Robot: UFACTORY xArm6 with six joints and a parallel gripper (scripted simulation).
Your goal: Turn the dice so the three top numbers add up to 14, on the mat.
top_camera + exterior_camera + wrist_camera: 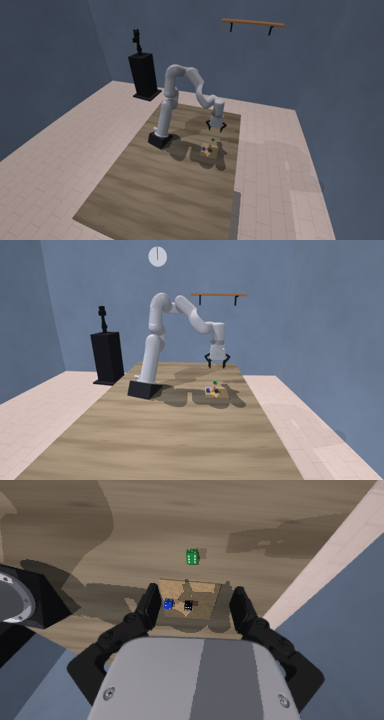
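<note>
Now: the green die 10 mm behind my hand and 110 mm below it. From my hand the other things lie so: black die (10 mm ahead, 140 mm to the right, 110 mm below); then tan mat (10 mm ahead, 140 mm to the right, 120 mm below); then blue die (50 mm behind, 140 mm to the right, 110 mm below).
</note>
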